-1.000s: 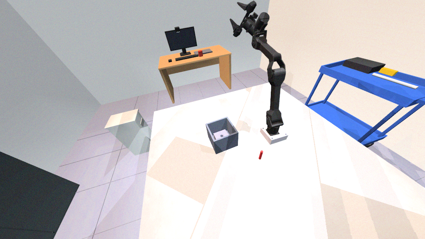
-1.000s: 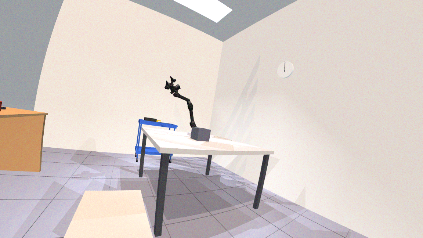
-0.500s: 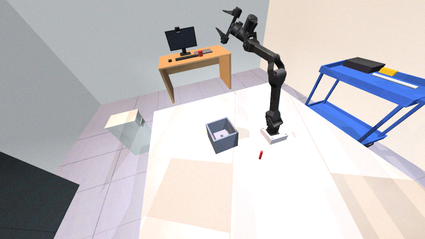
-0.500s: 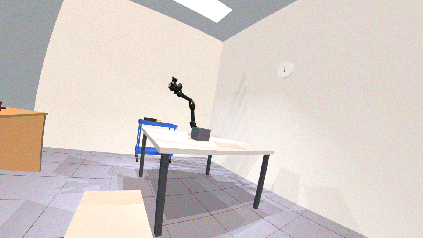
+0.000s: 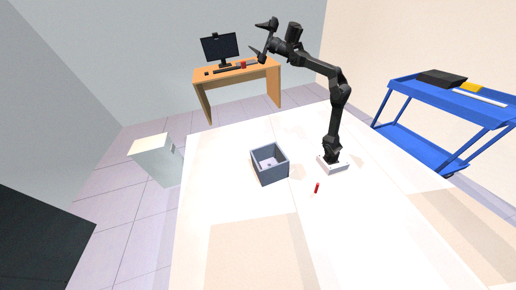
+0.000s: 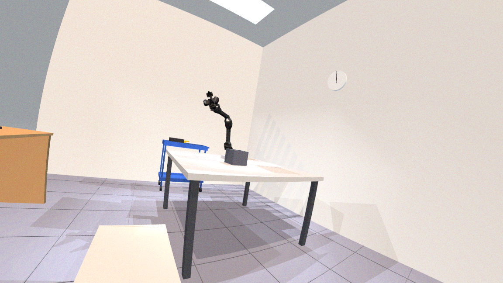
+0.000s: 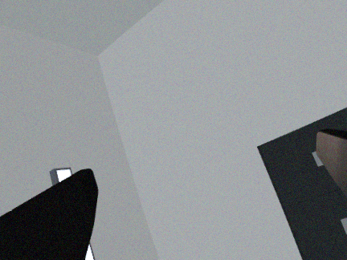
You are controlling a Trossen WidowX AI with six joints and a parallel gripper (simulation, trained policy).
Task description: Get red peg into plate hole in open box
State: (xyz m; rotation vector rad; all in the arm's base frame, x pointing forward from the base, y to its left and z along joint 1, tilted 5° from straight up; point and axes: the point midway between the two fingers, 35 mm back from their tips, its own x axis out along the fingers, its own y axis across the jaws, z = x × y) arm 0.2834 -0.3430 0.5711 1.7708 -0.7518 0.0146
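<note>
The red peg lies 150 mm behind my gripper tip, 540 mm to the left of it and 560 mm below it. Round my gripper tip: plate: 40 mm ahead, 350 mm to the left, 560 mm below.
</note>
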